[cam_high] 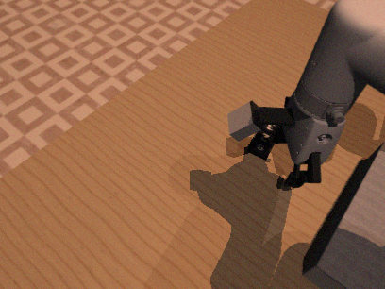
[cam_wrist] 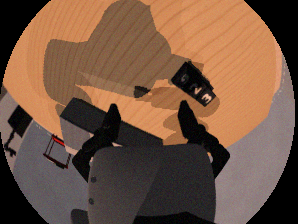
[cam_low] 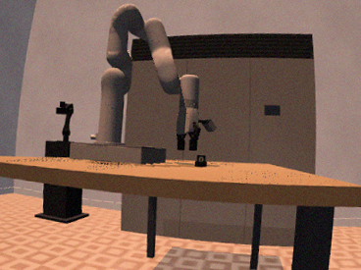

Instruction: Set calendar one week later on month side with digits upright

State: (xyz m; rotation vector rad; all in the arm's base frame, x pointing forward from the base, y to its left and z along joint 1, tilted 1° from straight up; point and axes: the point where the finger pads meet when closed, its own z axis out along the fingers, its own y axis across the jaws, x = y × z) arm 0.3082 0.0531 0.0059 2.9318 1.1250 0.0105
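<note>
The black digit cube lies 60 mm ahead of my hand, 40 mm to the right of it and 40 mm below it. From my hand the other things lie so: black cube 70 mm ahead, 70 mm to the right, 40 mm below.
</note>
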